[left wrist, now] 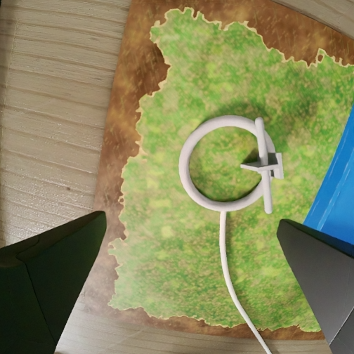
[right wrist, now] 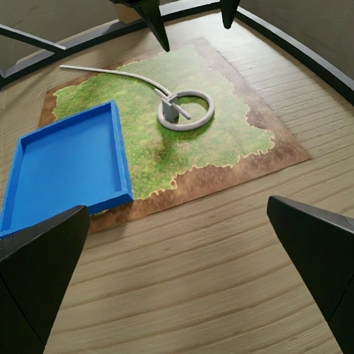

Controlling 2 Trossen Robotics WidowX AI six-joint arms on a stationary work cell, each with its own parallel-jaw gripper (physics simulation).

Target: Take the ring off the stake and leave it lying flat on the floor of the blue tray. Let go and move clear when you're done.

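Note:
A white ring [left wrist: 185, 165] [right wrist: 211, 111] lies low around the grey stake [left wrist: 272, 162] [right wrist: 170, 112], which stands at one side inside it. A thin crossbar [left wrist: 267, 192] [right wrist: 183, 112] sits across the stake and over the ring's edge. A white cord [left wrist: 224, 245] [right wrist: 125, 73] runs off from the ring. The blue tray [left wrist: 335, 190] [right wrist: 65, 165] lies beside them, with nothing on its visible floor. My left gripper [left wrist: 194, 223] [right wrist: 197, 38] is open and above the mat, near the ring but not touching it. My right gripper [right wrist: 179, 209] is open and empty, on the tray's near side.
A green and brown mat [left wrist: 200, 270] [right wrist: 140, 130] lies under the ring and stake. The tray overlaps one side of it. The wooden table [left wrist: 55, 125] [right wrist: 180, 260] surrounds the mat. Dark frame bars [right wrist: 125, 35] edge the table at the far side.

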